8 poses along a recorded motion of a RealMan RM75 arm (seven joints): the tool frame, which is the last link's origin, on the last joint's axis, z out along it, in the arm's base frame.
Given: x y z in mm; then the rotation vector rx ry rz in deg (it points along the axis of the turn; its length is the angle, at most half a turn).
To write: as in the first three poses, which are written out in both.
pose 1, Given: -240 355 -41 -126.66 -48.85 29.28
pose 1, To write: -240 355 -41 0.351 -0.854 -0.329 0.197
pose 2, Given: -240 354 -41 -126.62 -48.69 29.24
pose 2, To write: -240 354 -41 0.352 -0.854 -0.328 0.197
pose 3, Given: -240 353 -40 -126.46 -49.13 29.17
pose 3, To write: -240 353 -40 0.352 -0.853 -0.331 0.197
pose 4, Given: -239 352 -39 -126.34 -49.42 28.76
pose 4, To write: -239 352 -39 0.353 -0.852 -0.333 0.194
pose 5, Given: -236 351 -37 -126.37 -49.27 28.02
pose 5, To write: -236 351 -37 0.354 -0.853 -0.333 0.189
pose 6, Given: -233 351 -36 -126.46 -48.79 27.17
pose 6, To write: -233 351 -36 0.356 -0.855 -0.330 0.184
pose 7, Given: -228 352 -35 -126.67 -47.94 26.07
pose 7, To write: -228 352 -35 0.359 -0.857 -0.324 0.176
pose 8, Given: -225 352 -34 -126.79 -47.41 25.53
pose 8, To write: -225 352 -34 0.360 -0.859 -0.321 0.173
